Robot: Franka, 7 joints.
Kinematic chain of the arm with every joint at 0, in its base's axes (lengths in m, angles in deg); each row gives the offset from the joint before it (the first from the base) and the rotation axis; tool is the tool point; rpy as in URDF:
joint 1: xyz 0 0 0.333 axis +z
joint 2: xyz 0 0 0 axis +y
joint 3: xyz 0 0 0.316 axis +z
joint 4: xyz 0.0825 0 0 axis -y
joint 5: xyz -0.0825 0 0.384 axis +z
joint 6: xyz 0 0 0 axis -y
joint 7: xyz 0.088 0 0 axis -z
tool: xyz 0 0 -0.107 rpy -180 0 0
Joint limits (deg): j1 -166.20..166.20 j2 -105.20..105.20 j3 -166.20..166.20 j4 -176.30..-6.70 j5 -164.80..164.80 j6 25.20..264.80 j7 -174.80..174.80
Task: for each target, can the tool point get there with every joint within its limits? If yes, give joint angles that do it. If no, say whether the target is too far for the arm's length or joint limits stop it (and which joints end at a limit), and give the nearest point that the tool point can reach.
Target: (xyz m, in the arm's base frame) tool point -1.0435 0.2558 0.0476
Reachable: no: too far | nearest point -0.8053 0.1974 0.1127 | short by 0.254 m
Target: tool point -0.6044 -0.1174 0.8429
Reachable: yes | joints -34.14 -65.61 -52.14 -68.31 -120.94 119.46 145.45
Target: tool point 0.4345 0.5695 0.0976
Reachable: yes | joints 40.39 62.91 9.50 -72.18 -118.44 171.63 -33.85
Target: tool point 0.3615 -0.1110 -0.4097
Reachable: no: joint limits stop it (at a limit: joint 2) | nearest point 0.3528 -0.1083 -0.3538 | short by 0.057 m
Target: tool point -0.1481 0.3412 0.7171
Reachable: yes | joints 0.41 -79.12 33.04 -102.27 45.00 61.19 -83.21
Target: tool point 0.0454 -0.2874 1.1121
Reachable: yes | joints 63.64 -23.64 -84.74 -27.09 126.43 95.30 -93.35
